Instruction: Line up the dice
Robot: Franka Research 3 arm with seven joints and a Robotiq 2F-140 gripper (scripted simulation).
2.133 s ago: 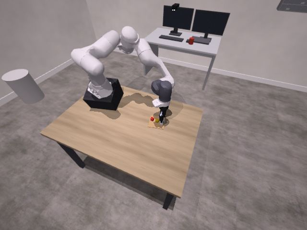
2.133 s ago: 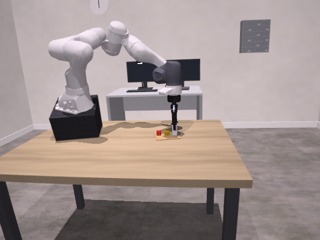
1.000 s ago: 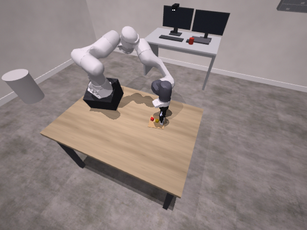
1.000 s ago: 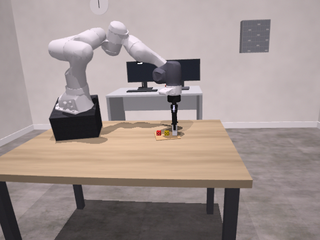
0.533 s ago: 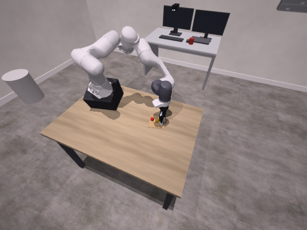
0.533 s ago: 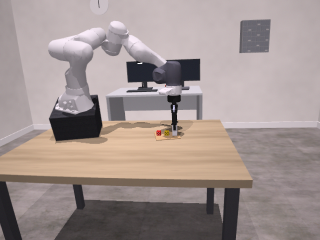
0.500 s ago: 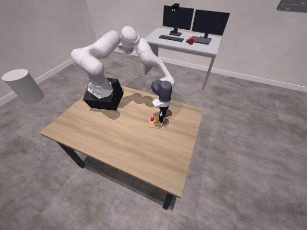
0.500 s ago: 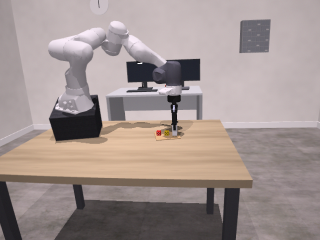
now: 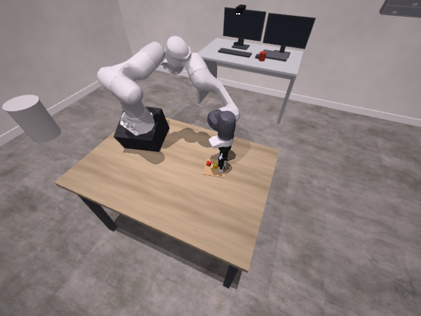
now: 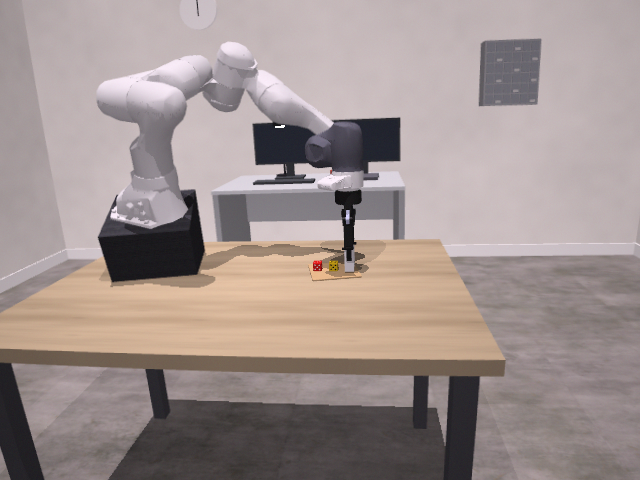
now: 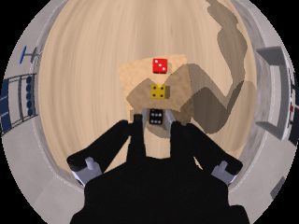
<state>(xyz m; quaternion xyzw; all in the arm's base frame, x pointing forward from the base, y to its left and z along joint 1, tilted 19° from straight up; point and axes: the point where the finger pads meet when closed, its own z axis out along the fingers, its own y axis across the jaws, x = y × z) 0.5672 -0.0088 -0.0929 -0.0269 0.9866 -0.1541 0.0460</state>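
Now: the black die 2 cm below my hand. The rest, counted from my hand: yellow die: 5 cm behind, 2 cm below; red die: 10 cm behind, 2 cm below; tan mat: 5 cm behind, 4 cm below.
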